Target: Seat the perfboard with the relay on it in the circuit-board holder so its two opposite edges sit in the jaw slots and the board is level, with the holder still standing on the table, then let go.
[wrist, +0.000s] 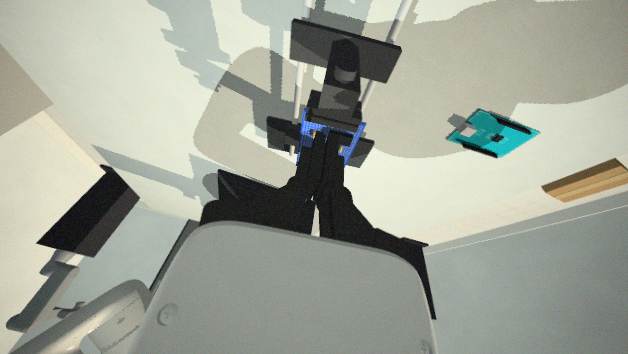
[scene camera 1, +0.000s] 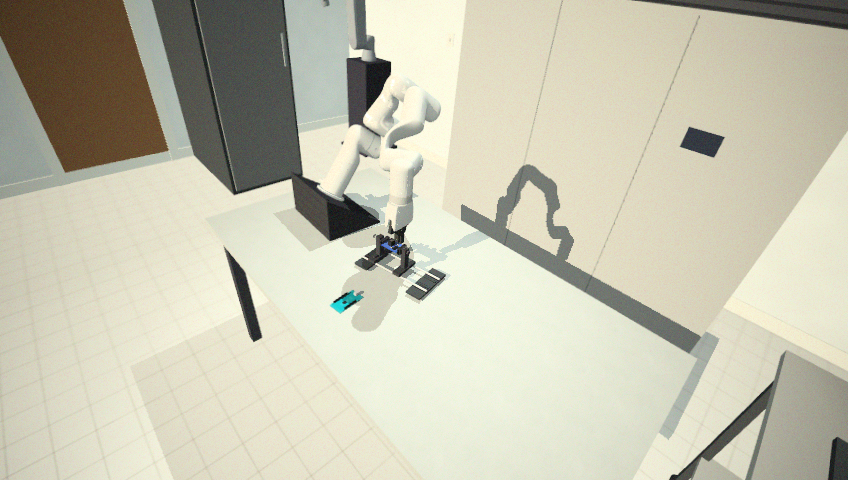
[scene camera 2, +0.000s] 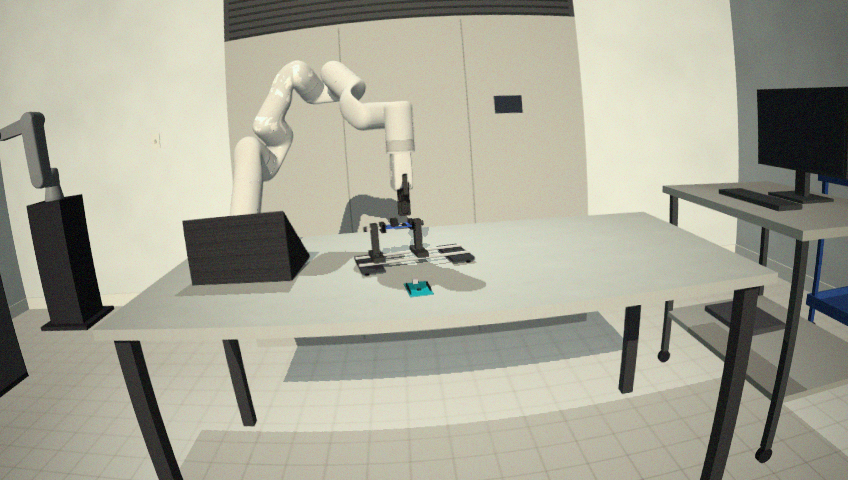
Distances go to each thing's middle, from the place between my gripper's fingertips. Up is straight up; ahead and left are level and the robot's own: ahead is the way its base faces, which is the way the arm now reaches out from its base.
Labels:
I see my gripper 20 mm past the blue perfboard [wrist: 347, 140], 20 mm above it and 10 mm to the left of it. The rest, counted from my hand: teal circuit board [wrist: 485, 133]: 240 mm to the right, 120 mm below, 10 mm ahead; then black circuit-board holder [scene camera 2: 372, 263]: 70 mm below, 10 mm ahead.

